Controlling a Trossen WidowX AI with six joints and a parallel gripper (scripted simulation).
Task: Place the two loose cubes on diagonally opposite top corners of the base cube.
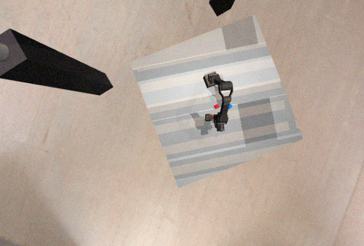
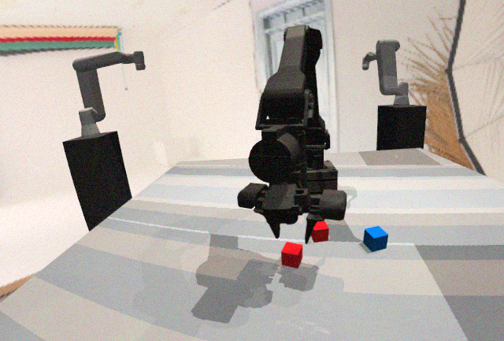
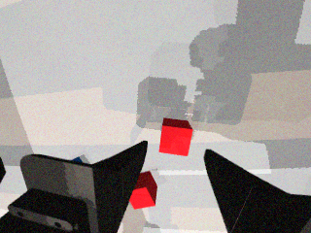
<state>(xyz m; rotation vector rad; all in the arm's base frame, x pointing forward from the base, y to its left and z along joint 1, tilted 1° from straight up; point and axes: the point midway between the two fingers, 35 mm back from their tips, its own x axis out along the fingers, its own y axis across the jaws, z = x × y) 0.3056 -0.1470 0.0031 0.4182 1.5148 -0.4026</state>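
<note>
Now: the blue base cube 18 cm to the left of my gripper tip, 4 cm below it and 1 cm behind it.
</note>
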